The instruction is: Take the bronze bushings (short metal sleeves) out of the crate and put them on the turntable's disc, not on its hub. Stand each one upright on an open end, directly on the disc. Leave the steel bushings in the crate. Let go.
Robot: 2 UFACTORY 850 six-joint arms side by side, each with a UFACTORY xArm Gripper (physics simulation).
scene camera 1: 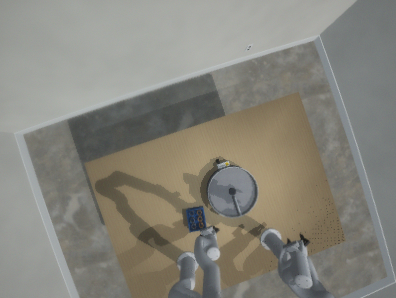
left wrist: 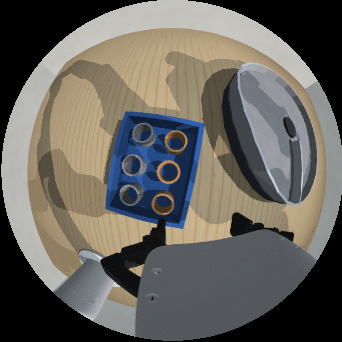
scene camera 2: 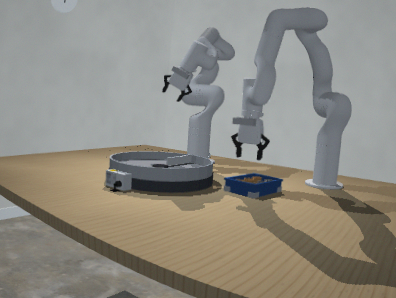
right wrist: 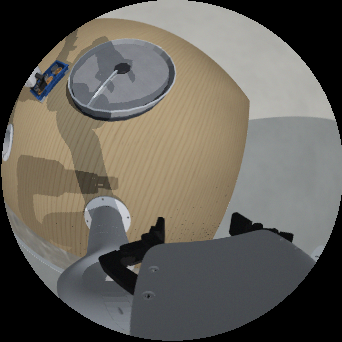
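Observation:
The blue crate (scene camera 1: 188, 214) (scene camera 2: 267, 188) (left wrist: 192, 175) (right wrist: 54, 84) holds three bronze bushings (left wrist: 166, 142) (left wrist: 168, 182) (left wrist: 153, 204) in the right column and three steel bushings (left wrist: 133, 134) (left wrist: 124, 165) (left wrist: 121, 194) in the left column, as seen in the left wrist view. All stand on end. The turntable's grey disc (scene camera 1: 222, 185) (left wrist: 265, 110) (right wrist: 140, 85) bears no bushing; its dark hub (scene camera 1: 232, 191) (left wrist: 290, 127) (right wrist: 122, 68) is at the centre. My left gripper (scene camera 1: 210, 231) (scene camera 2: 249, 156) (left wrist: 199, 227) is open and empty, above and beside the crate. My right gripper (scene camera 1: 296, 241) (scene camera 2: 172, 96) (right wrist: 198, 226) is open and empty, high beyond the turntable.
A raised rim surrounds the disc. A narrow bar (scene camera 1: 237, 205) (left wrist: 295, 170) (right wrist: 103, 88) runs from the hub to the rim. A small control box (scene camera 1: 223, 164) (scene camera 2: 119, 180) sits against the turntable's outside. Both arm bases stand on the wooden table (scene camera 1: 270, 150) (scene camera 2: 165, 225).

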